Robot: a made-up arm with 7 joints.
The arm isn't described. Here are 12 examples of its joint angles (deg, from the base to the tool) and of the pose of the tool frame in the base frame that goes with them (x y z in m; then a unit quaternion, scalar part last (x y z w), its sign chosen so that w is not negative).
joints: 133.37 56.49 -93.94 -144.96 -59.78 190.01 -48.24
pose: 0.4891 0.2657 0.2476 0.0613 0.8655 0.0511 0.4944
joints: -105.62 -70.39 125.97 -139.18 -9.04 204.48 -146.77
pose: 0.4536 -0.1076 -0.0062 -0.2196 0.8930 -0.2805 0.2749
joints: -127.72 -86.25 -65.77 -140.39 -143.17 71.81 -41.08
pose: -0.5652 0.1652 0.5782 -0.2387 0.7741 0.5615 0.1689
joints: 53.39 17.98 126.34 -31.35 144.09 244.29 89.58
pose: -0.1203 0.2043 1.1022 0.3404 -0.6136 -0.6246 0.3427
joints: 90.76 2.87 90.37 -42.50 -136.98 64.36 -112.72
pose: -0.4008 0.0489 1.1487 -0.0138 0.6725 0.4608 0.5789
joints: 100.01 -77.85 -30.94 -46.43 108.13 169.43 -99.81
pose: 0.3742 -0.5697 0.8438 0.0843 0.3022 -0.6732 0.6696
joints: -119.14 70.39 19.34 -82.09 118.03 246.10 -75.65
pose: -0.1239 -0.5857 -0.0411 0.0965 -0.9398 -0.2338 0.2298
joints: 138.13 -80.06 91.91 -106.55 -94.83 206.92 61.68
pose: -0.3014 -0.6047 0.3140 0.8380 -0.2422 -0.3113 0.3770
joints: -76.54 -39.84 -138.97 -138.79 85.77 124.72 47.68
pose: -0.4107 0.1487 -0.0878 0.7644 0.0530 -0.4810 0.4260
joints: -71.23 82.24 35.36 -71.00 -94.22 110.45 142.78
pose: 0.5657 -0.4531 -0.0790 0.3229 -0.8809 0.1440 0.3147
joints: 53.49 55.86 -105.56 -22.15 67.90 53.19 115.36
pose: 0.5785 0.4361 0.8568 0.6215 -0.7689 0.1428 0.0467
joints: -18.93 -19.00 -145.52 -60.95 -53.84 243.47 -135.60
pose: -0.6208 -0.0909 0.8051 0.2026 0.2994 -0.8740 0.3246
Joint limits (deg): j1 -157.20..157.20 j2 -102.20..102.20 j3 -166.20..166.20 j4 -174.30..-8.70 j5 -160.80..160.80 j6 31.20..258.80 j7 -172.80..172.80
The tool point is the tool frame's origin. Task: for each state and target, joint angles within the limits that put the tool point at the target. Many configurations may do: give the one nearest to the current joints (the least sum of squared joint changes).
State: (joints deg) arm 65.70 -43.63 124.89 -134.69 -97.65 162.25 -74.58
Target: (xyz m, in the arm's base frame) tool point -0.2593 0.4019 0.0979
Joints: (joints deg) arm 52.01 -58.54 100.44 -151.17 -100.17 163.92 -74.58
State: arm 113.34 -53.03 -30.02 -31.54 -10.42 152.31 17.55
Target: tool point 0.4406 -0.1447 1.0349
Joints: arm 111.42 -63.39 -38.14 -72.97 -11.46 173.89 17.55
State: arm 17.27 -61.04 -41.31 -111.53 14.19 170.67 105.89
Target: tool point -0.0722 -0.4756 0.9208
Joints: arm 4.15 -75.95 -40.84 -104.52 14.18 174.06 105.89
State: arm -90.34 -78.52 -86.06 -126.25 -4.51 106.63 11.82
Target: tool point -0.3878 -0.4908 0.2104
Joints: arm -52.41 -82.44 -101.77 -137.20 -4.11 105.18 11.82
